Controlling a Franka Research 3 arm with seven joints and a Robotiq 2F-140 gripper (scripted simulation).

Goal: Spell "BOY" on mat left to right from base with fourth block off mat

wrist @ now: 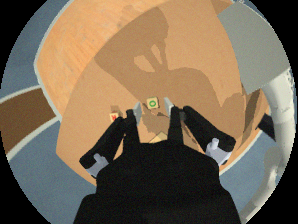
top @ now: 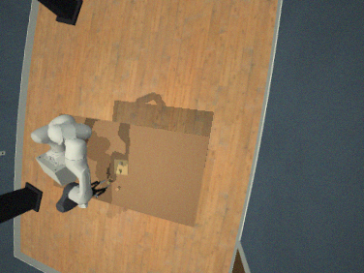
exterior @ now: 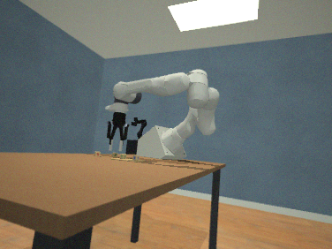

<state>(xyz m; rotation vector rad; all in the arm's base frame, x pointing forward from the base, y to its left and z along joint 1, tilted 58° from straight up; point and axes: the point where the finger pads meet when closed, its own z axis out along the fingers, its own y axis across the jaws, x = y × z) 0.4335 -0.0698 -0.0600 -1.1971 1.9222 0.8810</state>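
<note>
Now: the mat 6 cm ahead of my hand, 18 cm to the left of it and 7 cm below it.
</note>
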